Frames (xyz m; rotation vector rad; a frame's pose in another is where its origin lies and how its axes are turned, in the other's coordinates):
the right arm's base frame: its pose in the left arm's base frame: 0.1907 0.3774 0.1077 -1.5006 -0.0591 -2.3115
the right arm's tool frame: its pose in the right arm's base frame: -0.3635 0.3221 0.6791 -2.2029 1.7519 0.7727
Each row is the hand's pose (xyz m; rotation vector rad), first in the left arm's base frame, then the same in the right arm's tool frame.
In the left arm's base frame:
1: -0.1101 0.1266 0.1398 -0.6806 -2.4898 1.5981
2: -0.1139 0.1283 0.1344 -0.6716 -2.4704 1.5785
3: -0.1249 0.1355 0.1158 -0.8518 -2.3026 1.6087
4: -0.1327 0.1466 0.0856 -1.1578 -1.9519 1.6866
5: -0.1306 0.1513 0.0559 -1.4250 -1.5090 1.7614
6: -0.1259 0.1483 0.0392 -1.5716 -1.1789 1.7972
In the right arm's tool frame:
1: 0.7712 -0.6390 0.5818 0.2632 -0.2850 0.0454
2: 0.7750 -0.6355 0.5862 0.2675 -0.2600 0.0319
3: 0.7872 -0.6219 0.5999 0.3355 -0.1476 0.1488
4: 0.7986 -0.5963 0.6175 0.4870 0.0386 0.3842
5: 0.7983 -0.5710 0.6339 0.6834 0.2353 0.6430
6: 0.7919 -0.5586 0.6446 0.8299 0.3661 0.8240

